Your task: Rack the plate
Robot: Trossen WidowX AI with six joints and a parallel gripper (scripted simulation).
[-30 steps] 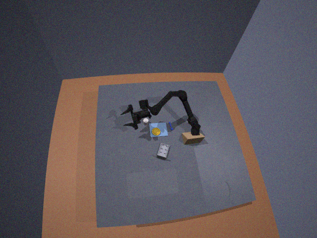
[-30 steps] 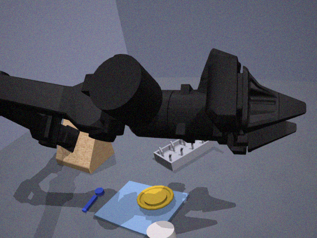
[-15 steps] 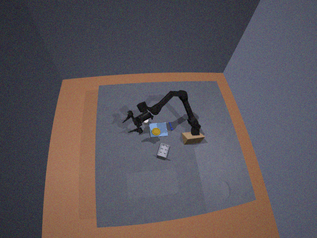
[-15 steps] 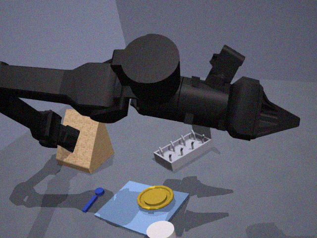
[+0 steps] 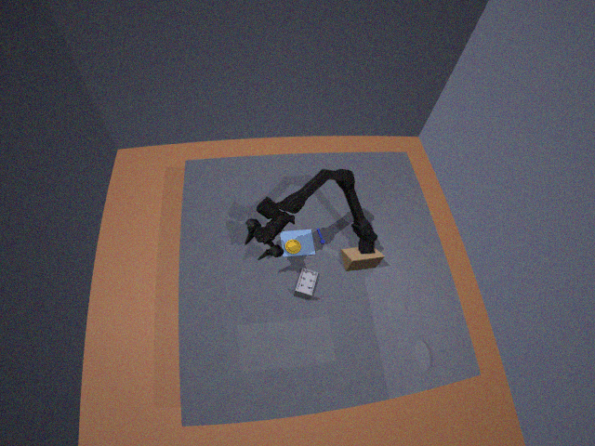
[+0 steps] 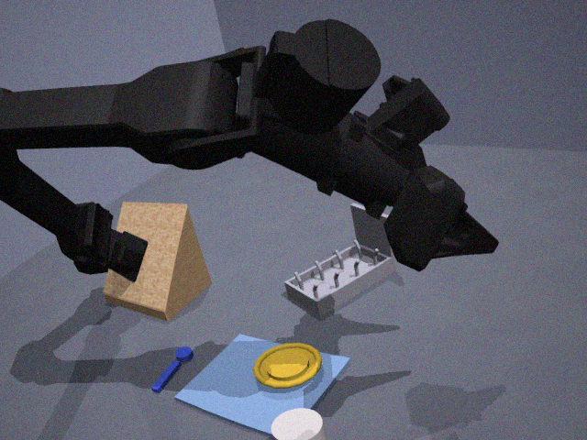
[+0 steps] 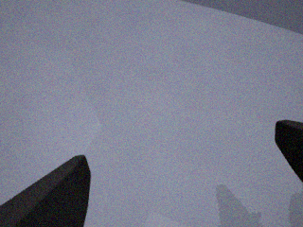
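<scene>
Right now the yellow plate is 18 cm behind my gripper tip, 14 cm below it and 9 cm to the right of it. From my gripper tip the other things lie so: blue spoon 32 cm behind, 15 cm to the right, 15 cm below; then white cup 18 cm to the right, 13 cm below, 9 cm behind; then grey dish rack 23 cm behind, 13 cm below, 9 cm to the left.
</scene>
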